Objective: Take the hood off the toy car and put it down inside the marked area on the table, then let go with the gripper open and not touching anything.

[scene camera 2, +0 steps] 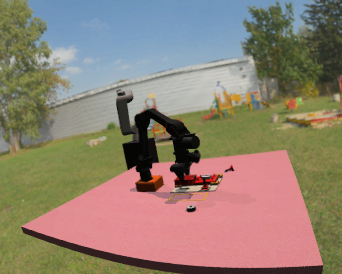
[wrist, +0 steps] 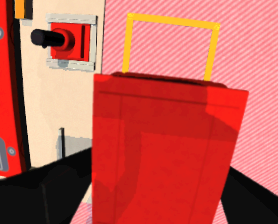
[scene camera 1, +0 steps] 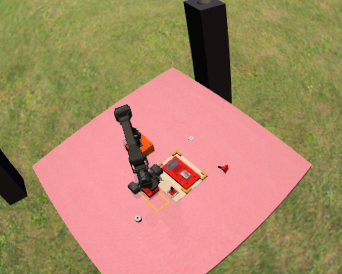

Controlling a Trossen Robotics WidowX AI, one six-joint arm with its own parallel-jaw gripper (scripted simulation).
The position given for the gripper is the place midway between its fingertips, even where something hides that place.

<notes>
The gripper (wrist: 158, 162) holds a red hood (wrist: 159, 142).
</notes>
